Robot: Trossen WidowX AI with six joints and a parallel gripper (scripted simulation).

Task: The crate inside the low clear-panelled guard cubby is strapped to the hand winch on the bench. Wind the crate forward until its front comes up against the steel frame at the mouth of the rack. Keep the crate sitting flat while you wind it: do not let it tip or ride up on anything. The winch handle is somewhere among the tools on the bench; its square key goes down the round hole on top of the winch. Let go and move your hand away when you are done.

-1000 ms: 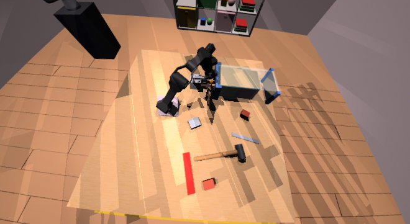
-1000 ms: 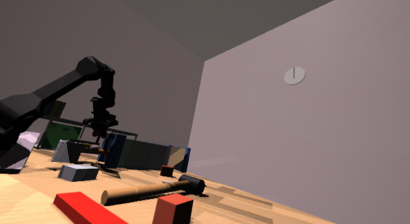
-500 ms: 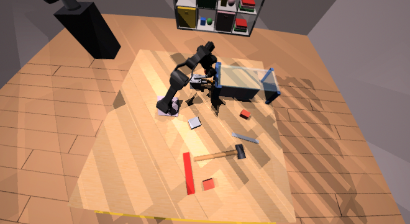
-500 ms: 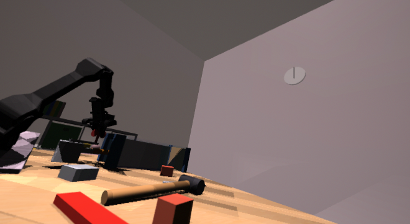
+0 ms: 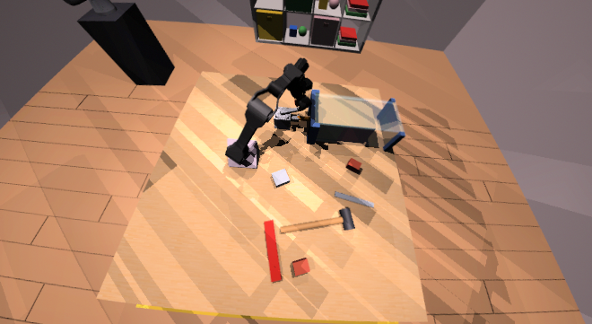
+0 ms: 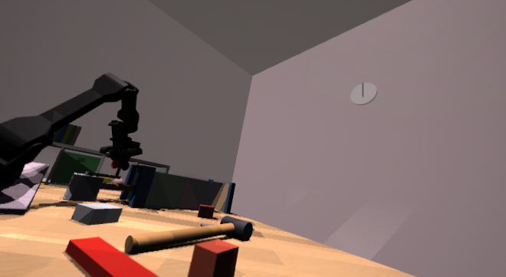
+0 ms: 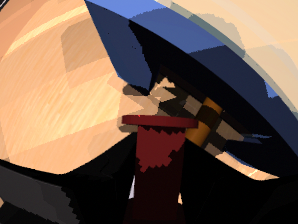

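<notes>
The winch handle is 50 mm behind my gripper tip, 30 mm below it and 20 mm to the right of it. Round my gripper tip: red grip: 10 mm to the right, 10 mm behind; then blue steel frame: 50 mm to the right, 50 mm ahead, 30 mm below; then winch: 130 mm behind, 100 mm below, 50 mm to the right.
</notes>
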